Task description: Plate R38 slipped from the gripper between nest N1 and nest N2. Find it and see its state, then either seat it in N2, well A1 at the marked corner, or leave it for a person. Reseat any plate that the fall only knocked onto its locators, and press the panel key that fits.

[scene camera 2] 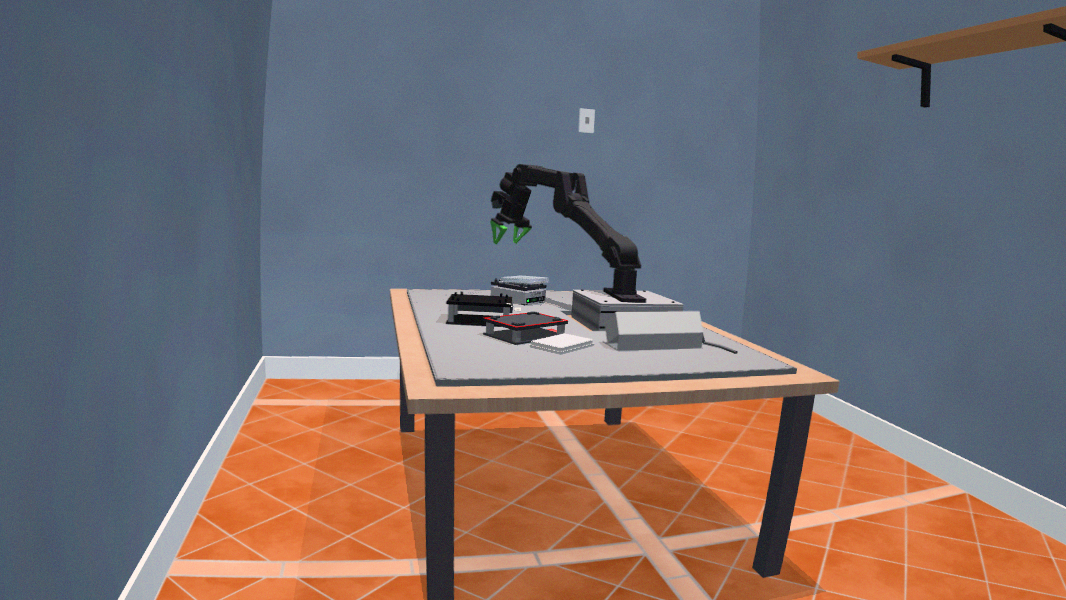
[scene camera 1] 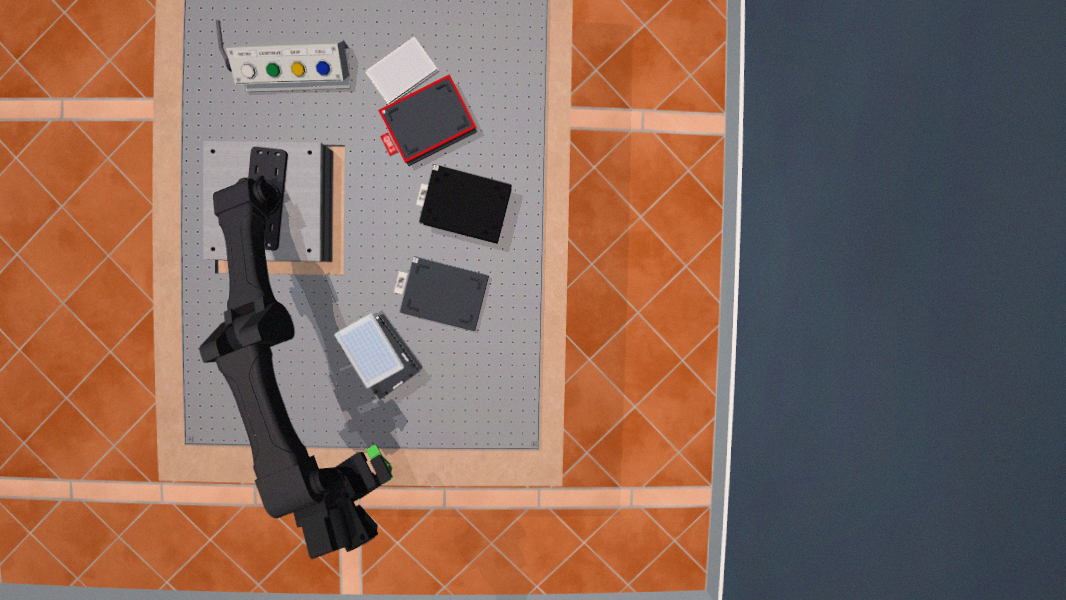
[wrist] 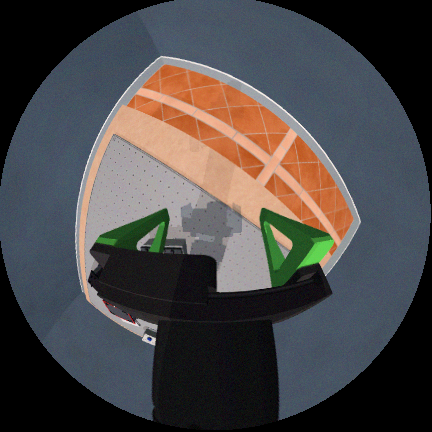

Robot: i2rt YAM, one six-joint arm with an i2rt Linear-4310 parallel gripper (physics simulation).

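Places are measured from the arm's base along level axes (x back, y right, z up), in millimetres.
Where they show: gripper, fingertip midpoint: (scene camera 2: 505,243) (scene camera 1: 368,479) (wrist: 213,212); arm's base, link origin: (scene camera 2: 623,296) (scene camera 1: 265,199).
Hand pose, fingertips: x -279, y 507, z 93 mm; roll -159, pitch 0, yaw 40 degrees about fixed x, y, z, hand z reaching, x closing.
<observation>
Things, the pixels of their top centre, and the offset from my fingertips. "spot": a spot on its surface instead.
- white plate-like piece, top centre: (scene camera 2: 562,340) (scene camera 1: 401,69) dx +53, dy -812, dz -148 mm
- red-edged nest, top centre: (scene camera 1: 427,117) (scene camera 2: 526,316) (wrist: 117,313) dx -18, dy -710, dz -116 mm
- pale blue-white plate, top centre: (scene camera 1: 368,352) (scene camera 2: 524,275) dx +42, dy -227, dz -80 mm
- dark-topped device, surface spot: (scene camera 1: 405,356) spot: dx -29, dy -223, dz -101 mm
- black nest, top centre: (scene camera 1: 465,202) (scene camera 2: 480,295) (wrist: 101,292) dx -116, dy -545, dz -93 mm
- grey nest, top centre: (scene camera 1: 443,294) (scene camera 2: 484,300) dx -89, dy -355, dz -138 mm
- key panel, top centre: (scene camera 1: 281,54) (scene camera 2: 655,310) dx +273, dy -791, dz -78 mm
My gripper (scene camera 1: 380,460) (scene camera 2: 507,242) (wrist: 213,212) is open and empty, high above the table's near edge in scene camera 1. A white plate-like piece (scene camera 1: 401,70) (scene camera 2: 561,342) lies low on the mat beside the red-edged nest (scene camera 1: 427,119) (scene camera 2: 526,320) (wrist: 119,311). A pale blue-white plate (scene camera 1: 369,350) (scene camera 2: 524,279) is on a dark-topped device (scene camera 1: 405,356) (scene camera 2: 514,295), offset to one side; its seating is unclear. The black nest (scene camera 1: 466,203) (scene camera 2: 479,300) and grey nest (scene camera 1: 444,294) show no plate on top. Plate names and nest tags are unreadable.
The key panel (scene camera 1: 287,65) (scene camera 2: 656,331) has white, green, yellow and blue keys; its blue key (wrist: 149,339) shows in the wrist view. The arm's base block (scene camera 1: 298,208) (scene camera 2: 626,299) stands left of the nests in scene camera 1. A wall shelf (scene camera 2: 969,38) is at upper right.
</observation>
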